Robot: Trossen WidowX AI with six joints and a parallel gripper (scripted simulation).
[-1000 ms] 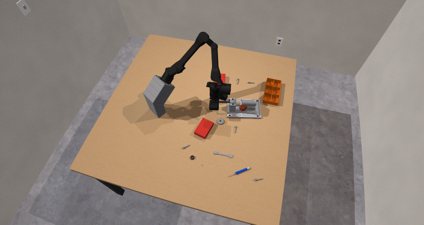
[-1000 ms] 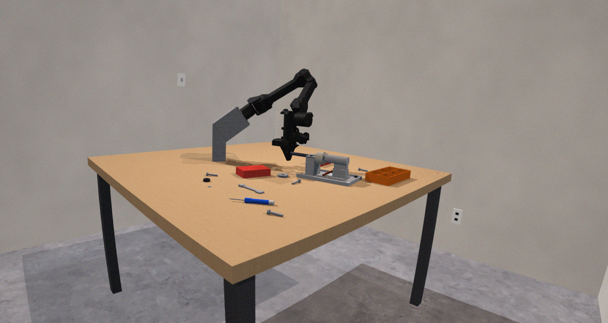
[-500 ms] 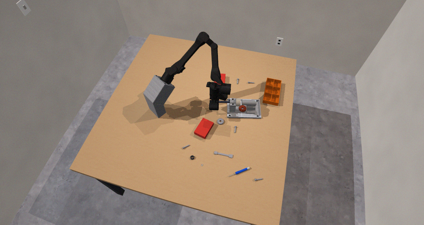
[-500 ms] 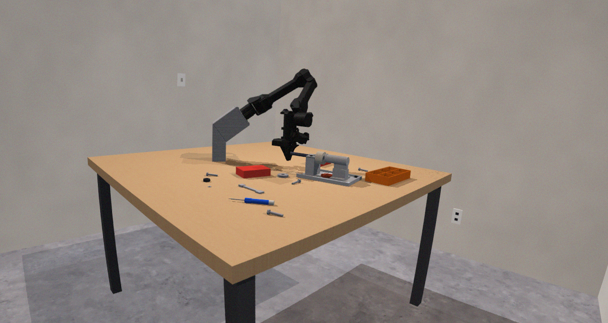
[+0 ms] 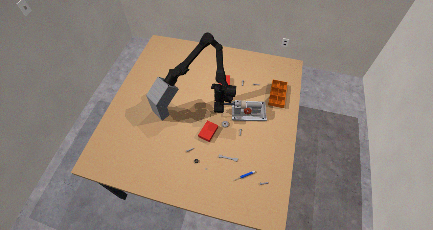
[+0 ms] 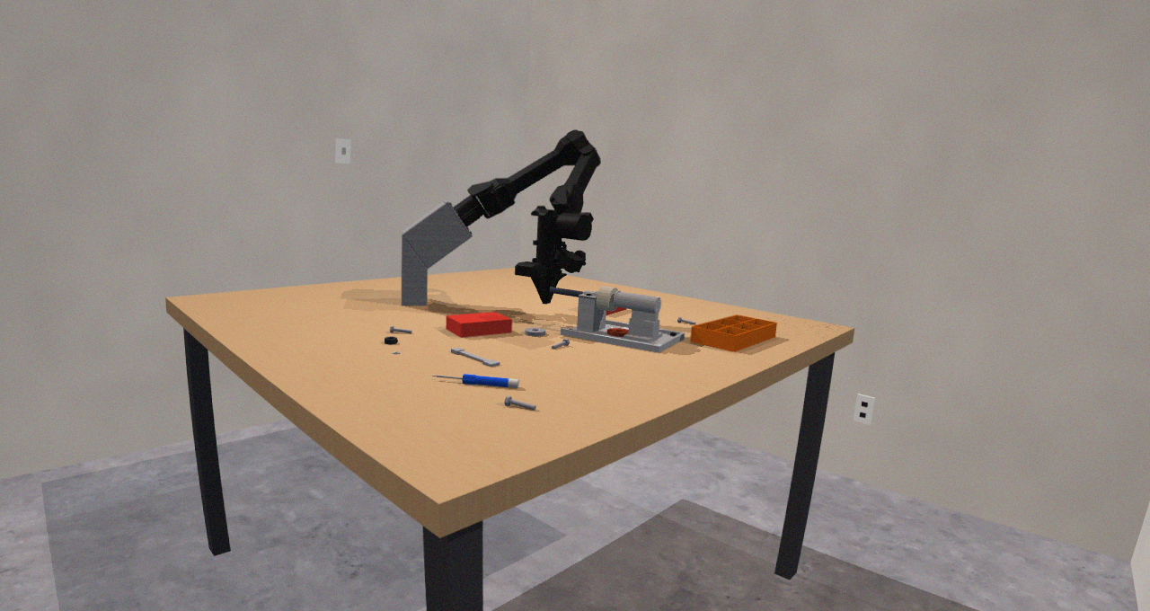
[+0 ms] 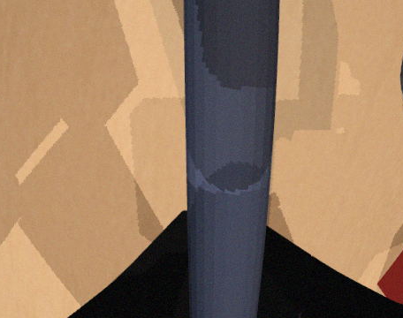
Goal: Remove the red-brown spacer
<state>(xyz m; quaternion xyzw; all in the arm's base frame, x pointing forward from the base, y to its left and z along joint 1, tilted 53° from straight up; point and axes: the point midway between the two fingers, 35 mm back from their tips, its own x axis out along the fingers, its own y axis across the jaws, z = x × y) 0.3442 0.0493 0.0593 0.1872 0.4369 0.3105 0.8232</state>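
Right now my hand is 70 mm short of the shaft and 30 mm to the right of it. From my hand the other things lie so: grey fixture: 190 mm ahead, 80 mm to the left, 30 mm below; red-brown spacer: 180 mm ahead, 70 mm to the left, 70 mm below; wrench: 290 mm to the right, 190 mm ahead, 80 mm below.
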